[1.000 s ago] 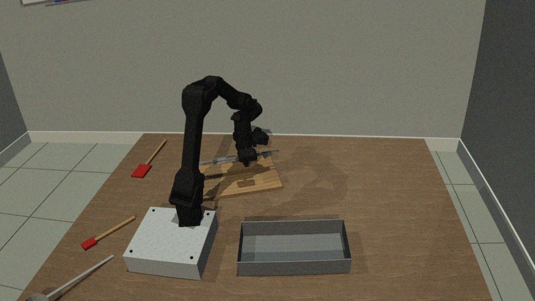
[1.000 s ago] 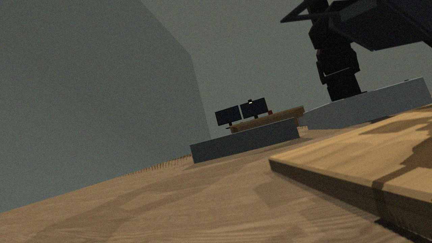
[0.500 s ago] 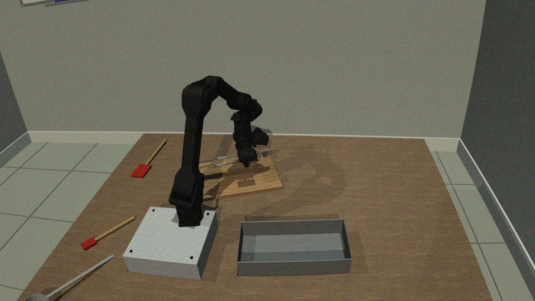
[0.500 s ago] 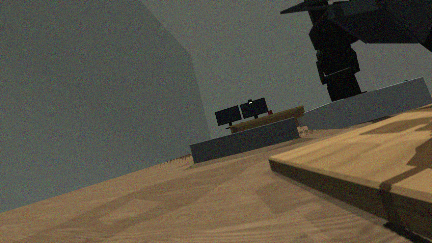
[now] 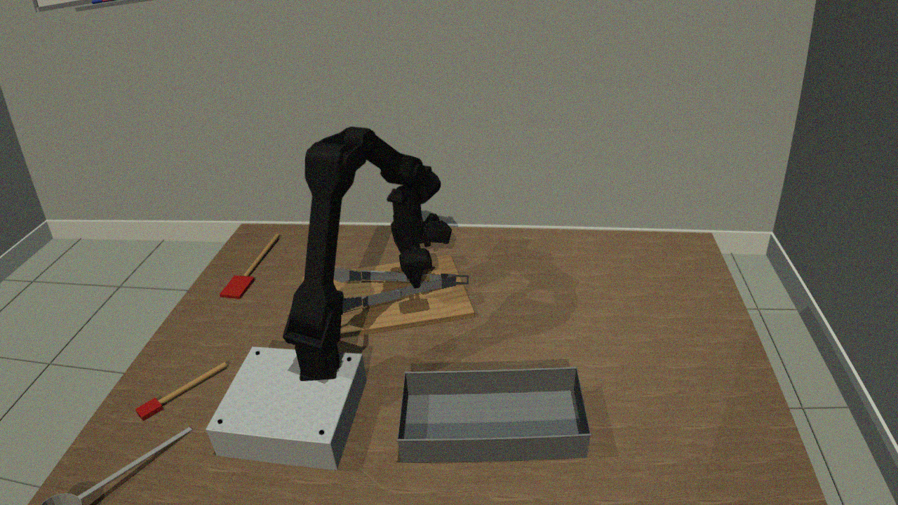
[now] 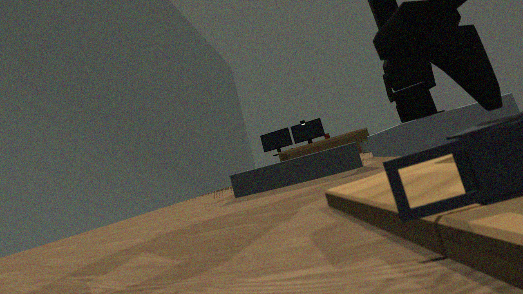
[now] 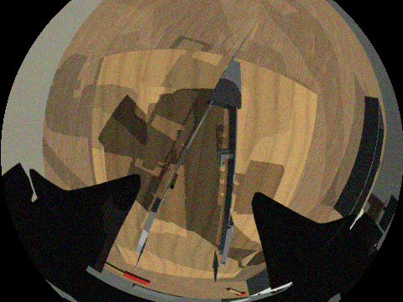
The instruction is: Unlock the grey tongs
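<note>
My gripper tip is 20 mm to the right of the yellow lock piece and 10 mm above it. The rest, counted from my gripper tip: roasting tin 420 mm to the right, 120 mm ahead, 20 mm below; then wooden board 70 mm behind, 40 mm below, 10 mm to the right.
</note>
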